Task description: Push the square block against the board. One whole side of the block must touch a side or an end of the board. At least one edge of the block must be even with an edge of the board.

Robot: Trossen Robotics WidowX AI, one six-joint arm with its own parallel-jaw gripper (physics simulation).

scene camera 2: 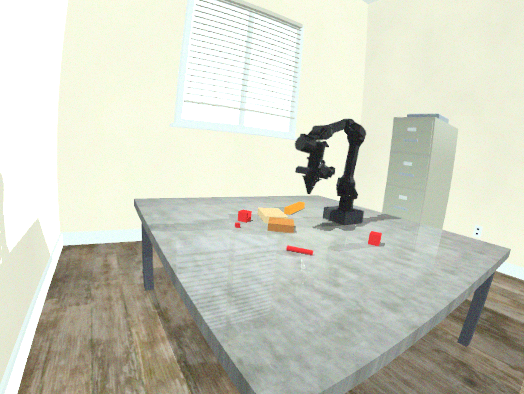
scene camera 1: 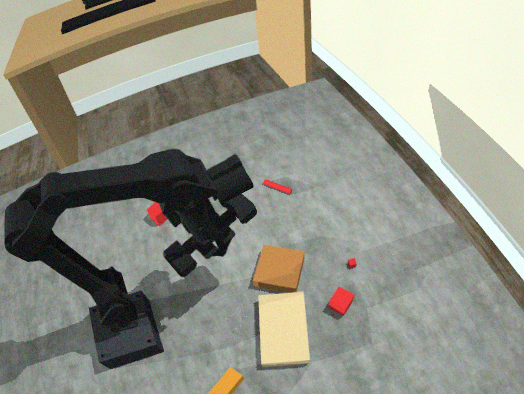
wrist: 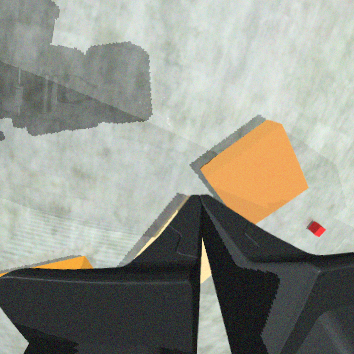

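Note:
The square block is orange-brown and lies flat beside one end of the cream board. In scene camera 1 it is turned slightly relative to the board, with a thin wedge-shaped gap that narrows to the right; whether the right corner touches cannot be told. Its left side stands slightly left of the board's left side. My gripper is shut and empty, high above the table, left of the block in scene camera 1. Its fingers hide most of the board in the wrist view.
A red cube and a tiny red cube lie right of the block and board. Another red cube, a red stick and an orange bar lie farther off.

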